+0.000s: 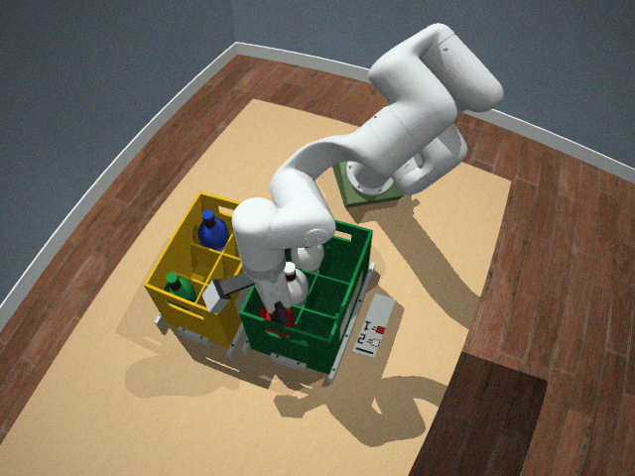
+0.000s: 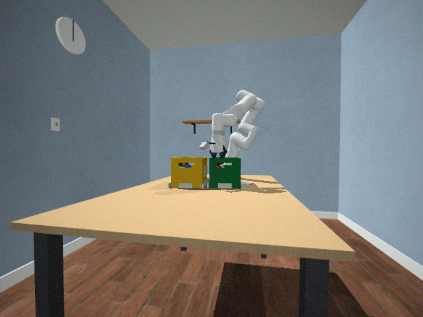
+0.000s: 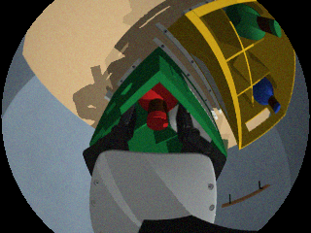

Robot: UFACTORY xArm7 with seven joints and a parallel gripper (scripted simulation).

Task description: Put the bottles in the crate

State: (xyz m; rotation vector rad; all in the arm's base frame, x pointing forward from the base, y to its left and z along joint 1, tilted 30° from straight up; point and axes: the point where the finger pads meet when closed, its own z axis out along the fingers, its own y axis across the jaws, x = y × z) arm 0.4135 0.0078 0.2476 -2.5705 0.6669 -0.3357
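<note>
Now: the red-labelled bottle 7 cm below my hand. The rest, counted from my hand: green-labelled bottle (21 cm to the right, 10 cm ahead, 7 cm below); green crate (10 cm behind, 7 cm below, 1 cm to the left); yellow crate (19 cm to the right, 7 cm below).
</note>
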